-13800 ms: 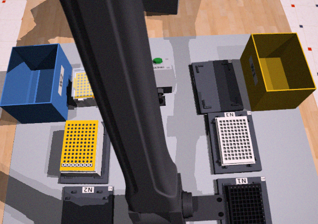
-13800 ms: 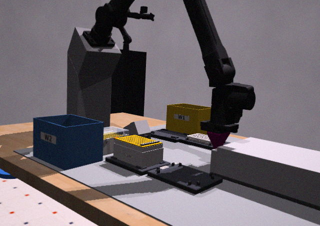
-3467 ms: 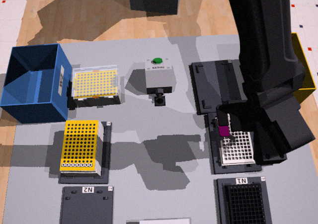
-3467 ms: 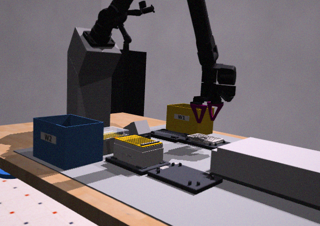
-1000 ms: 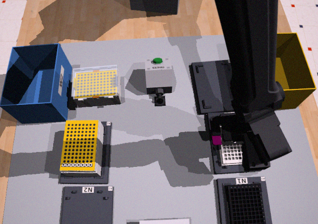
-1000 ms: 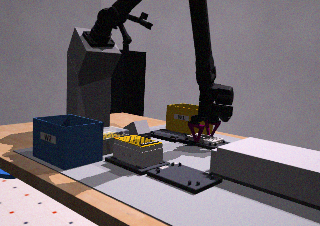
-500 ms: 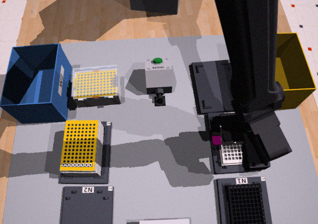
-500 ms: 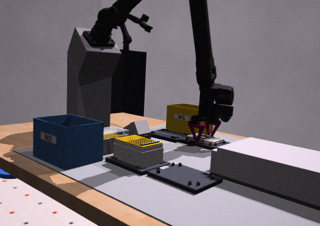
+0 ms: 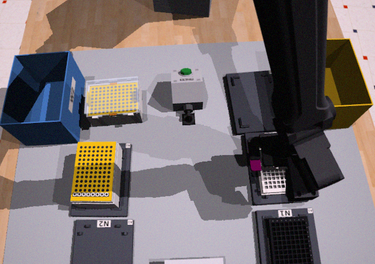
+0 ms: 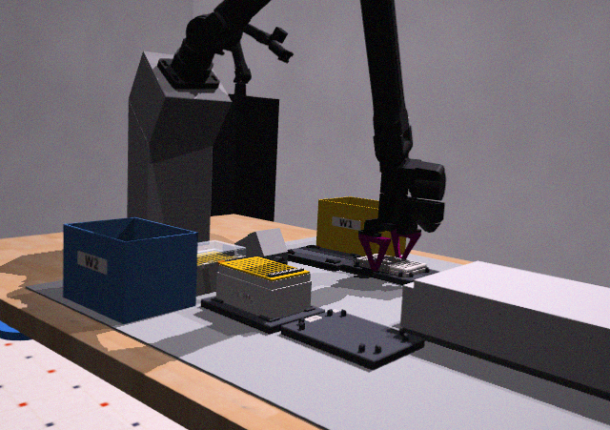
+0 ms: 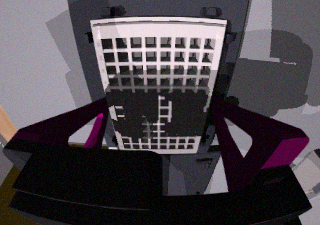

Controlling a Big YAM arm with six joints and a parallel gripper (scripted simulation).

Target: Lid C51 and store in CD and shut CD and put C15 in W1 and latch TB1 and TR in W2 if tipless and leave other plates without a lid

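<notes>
Now: the white plate 10 mm ahead of my hand. Also, from my hand: lid park LP: 160 mm behind, 20 mm to the right, 10 mm below; then nest N3: 10 mm ahead, 10 mm below; then black plate: 180 mm ahead, 10 mm to the left.
</notes>
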